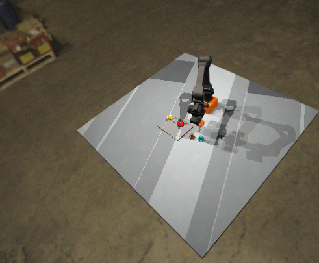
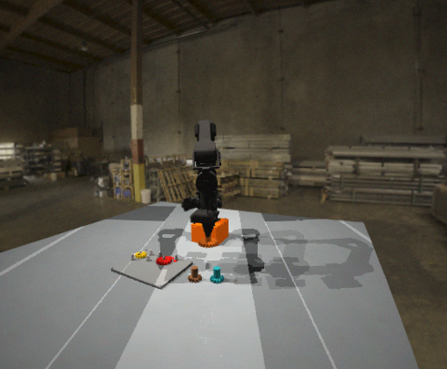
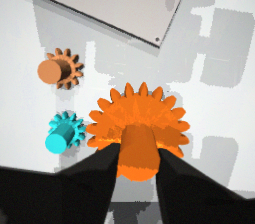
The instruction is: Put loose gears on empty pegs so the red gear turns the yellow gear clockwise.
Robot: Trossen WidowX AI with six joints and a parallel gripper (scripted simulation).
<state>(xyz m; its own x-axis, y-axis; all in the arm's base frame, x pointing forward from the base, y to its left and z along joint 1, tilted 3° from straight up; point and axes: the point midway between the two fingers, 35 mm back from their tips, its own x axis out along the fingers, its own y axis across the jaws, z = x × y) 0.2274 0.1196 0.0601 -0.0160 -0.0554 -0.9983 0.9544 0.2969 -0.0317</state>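
My gripper tip is now 6 cm short of the yellow gear, 25 cm to the left of it and 10 cm above it. Round my gripper tip: teal gear: 6 cm ahead, 6 cm to the left, 10 cm below; orange gear: 1 cm below; brown gear: 8 cm ahead, 10 cm below.
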